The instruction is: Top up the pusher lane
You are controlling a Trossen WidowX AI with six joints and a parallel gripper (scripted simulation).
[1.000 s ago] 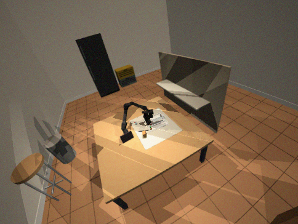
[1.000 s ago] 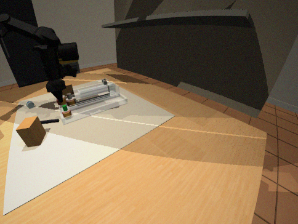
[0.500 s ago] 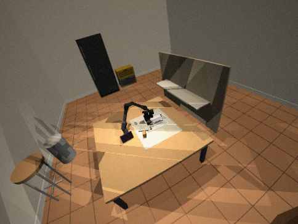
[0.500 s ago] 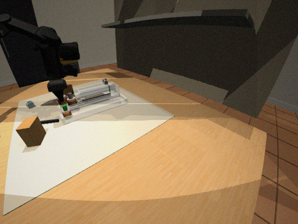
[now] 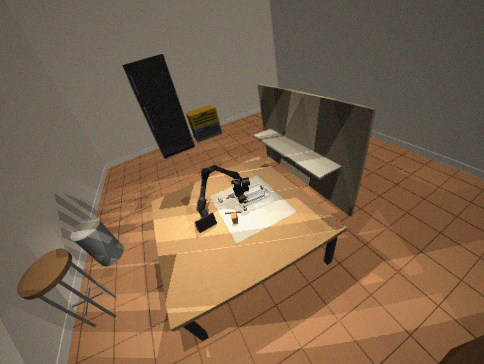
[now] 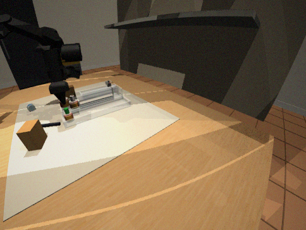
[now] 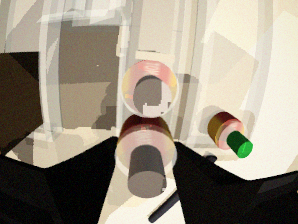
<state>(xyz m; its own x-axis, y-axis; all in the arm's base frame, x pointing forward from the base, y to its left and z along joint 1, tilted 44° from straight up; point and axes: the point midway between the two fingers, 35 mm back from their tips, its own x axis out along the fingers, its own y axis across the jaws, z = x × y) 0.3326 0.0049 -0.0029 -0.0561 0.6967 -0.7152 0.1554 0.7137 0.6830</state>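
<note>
Right now my gripper tip is 6 cm short of the pale mat, 2 cm to the left of it and 5 cm above it. Round my gripper tip: pusher plate 15 cm ahead, 1 cm to the left; then thin black stick 11 cm behind, 4 cm to the right, 4 cm below.
</note>
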